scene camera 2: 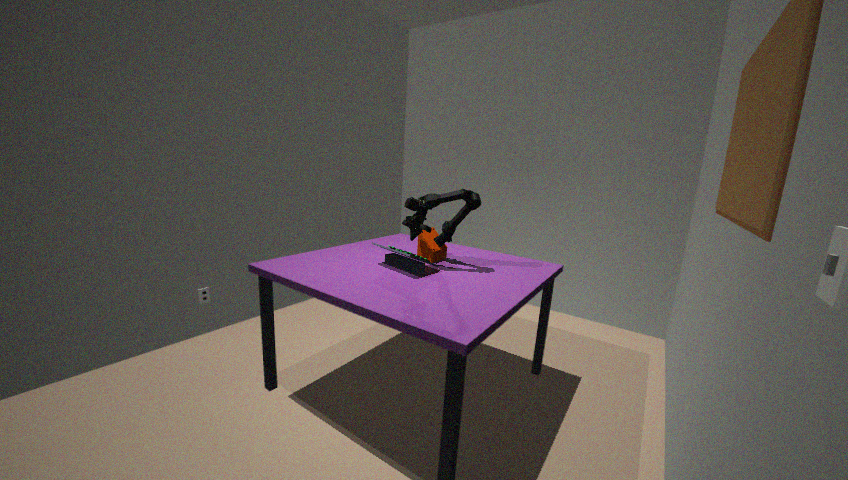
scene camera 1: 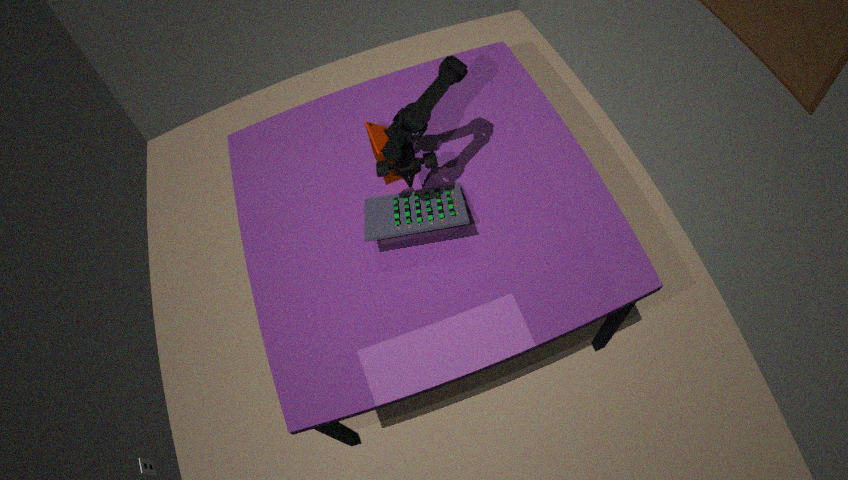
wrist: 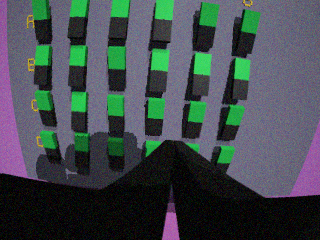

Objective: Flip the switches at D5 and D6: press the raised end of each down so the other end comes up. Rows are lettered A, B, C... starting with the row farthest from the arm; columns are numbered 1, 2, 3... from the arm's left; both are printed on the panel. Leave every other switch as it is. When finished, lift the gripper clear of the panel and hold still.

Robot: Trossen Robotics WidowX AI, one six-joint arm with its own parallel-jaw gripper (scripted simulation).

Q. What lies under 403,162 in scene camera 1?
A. My gripper.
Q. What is my gripper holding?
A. Nothing.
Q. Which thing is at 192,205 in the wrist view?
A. My gripper.
